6 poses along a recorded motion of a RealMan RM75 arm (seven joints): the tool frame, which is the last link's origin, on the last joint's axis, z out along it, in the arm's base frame.
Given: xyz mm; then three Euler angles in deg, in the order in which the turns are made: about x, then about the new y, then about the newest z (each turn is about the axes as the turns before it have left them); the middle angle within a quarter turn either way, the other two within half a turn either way.
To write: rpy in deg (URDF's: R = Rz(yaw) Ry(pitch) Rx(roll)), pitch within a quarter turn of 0, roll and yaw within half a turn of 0; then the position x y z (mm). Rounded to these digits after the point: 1 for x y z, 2 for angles.
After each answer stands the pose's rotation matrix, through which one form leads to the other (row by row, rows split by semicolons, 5 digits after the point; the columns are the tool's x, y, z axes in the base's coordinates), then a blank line. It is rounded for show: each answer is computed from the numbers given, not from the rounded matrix.
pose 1, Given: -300.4, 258.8, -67.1, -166.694, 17.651, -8.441
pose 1, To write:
-168.76, -19.01, 4.48, -300.4, 258.8, -67.1
0.94260 0.13988 0.30322; 0.07382 -0.97286 0.21932; 0.32567 -0.18434 -0.92734

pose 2, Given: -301.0, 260.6, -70.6, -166.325, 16.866, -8.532
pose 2, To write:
-168.33, -18.29, 4.61, -301.0, 260.6, -70.6
0.94640 0.14198 0.29013; 0.07632 -0.97108 0.22625; 0.31386 -0.19197 -0.92986

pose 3, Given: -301.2, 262.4, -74.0, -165.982, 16.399, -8.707
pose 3, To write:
-167.99, -17.90, 4.78, -301.2, 262.4, -74.0
0.94826 0.14522 0.28232; 0.07927 -0.96939 0.23237; 0.30743 -0.19797 -0.93075

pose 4, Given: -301.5, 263.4, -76.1, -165.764, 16.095, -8.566
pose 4, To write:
-167.69, -17.60, 4.63, -301.5, 263.4, -76.1
0.95009 0.14311 0.27723; 0.07696 -0.96863 0.23628; 0.30235 -0.20315 -0.93130

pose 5, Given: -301.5, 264.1, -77.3, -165.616, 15.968, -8.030
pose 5, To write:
-167.37, -17.37, 4.06, -301.5, 264.1, -77.3
0.95199 0.13430 0.27510; 0.06764 -0.96870 0.23883; 0.29857 -0.20876 -0.93128

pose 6, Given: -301.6, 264.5, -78.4, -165.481, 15.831, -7.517
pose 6, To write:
-167.06, -17.13, 3.53, -301.6, 264.5, -78.4
0.95380 0.12586 0.27280; 0.05884 -0.96869 0.24119; 0.29462 -0.21400 -0.93135

